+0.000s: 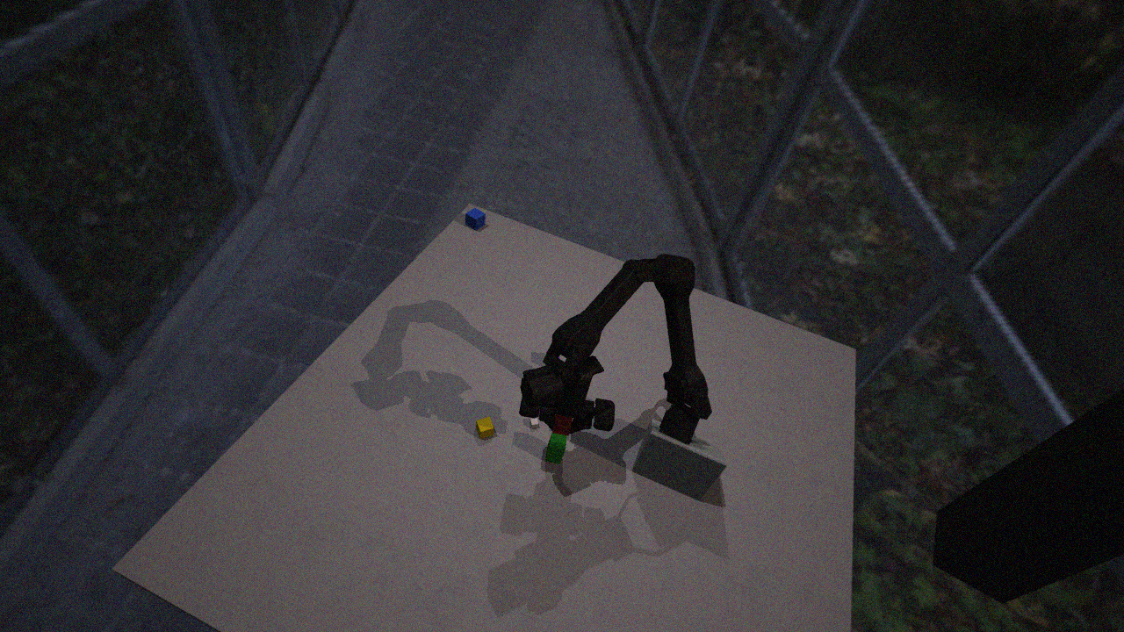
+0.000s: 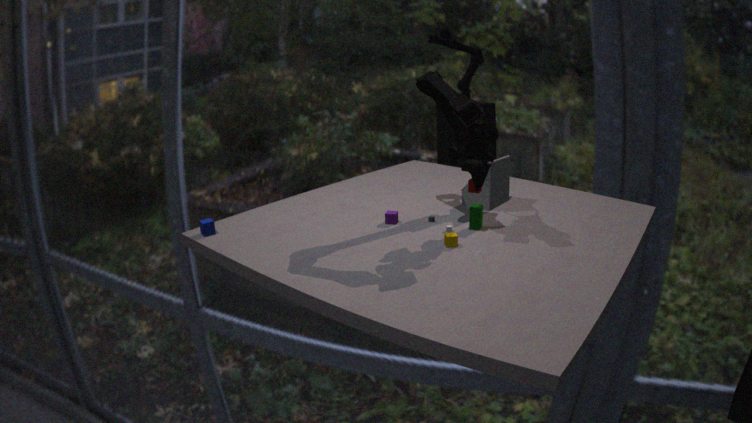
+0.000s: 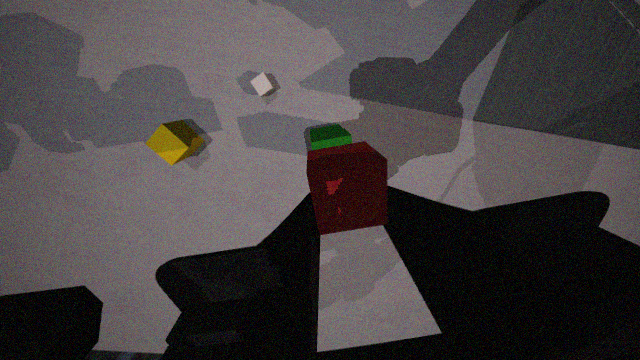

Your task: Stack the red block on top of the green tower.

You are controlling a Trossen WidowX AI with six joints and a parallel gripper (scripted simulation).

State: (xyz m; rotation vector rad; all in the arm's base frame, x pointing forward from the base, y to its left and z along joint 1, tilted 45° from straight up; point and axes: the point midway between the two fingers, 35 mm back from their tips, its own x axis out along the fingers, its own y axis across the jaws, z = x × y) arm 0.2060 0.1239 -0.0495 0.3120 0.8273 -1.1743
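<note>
My gripper tip is 11 cm above the small white cube, 8 cm short of it and 5 cm to the left of it. Round my gripper tip: red block (1 cm to the right, 1 cm above); then tiny dark cube (15 cm to the right, 11 cm below, 5 cm ahead); then yellow cube (17 cm ahead, 11 cm below, 3 cm to the left).
</note>
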